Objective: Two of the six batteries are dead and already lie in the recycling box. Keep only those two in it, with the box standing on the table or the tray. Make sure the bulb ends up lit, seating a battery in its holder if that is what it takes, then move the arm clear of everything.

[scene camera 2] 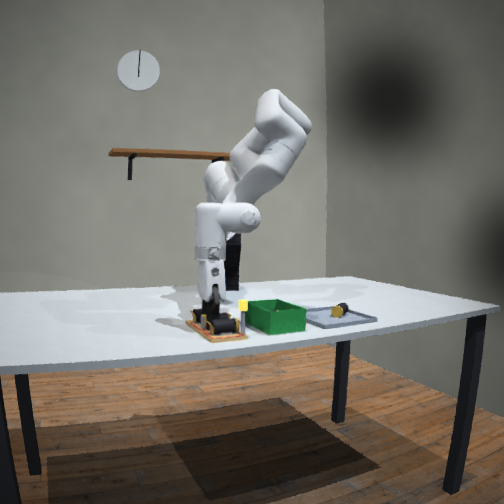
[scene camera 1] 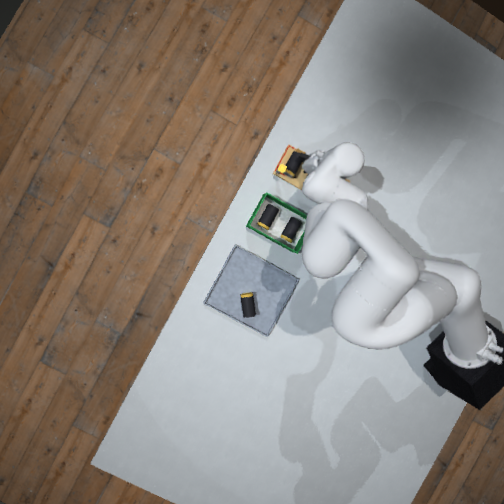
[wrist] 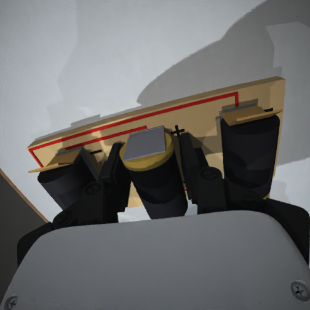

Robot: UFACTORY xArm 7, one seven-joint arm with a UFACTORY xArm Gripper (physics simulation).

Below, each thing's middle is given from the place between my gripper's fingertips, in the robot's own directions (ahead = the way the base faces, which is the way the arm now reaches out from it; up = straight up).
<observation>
I see my gripper 170 mm to the right of the green recycling box (scene camera 2: 290,318), 20 mm below it and 20 mm short of it. The rest, counted from my hand: grey tray (scene camera 1: 243,272): 360 mm to the left.
</observation>
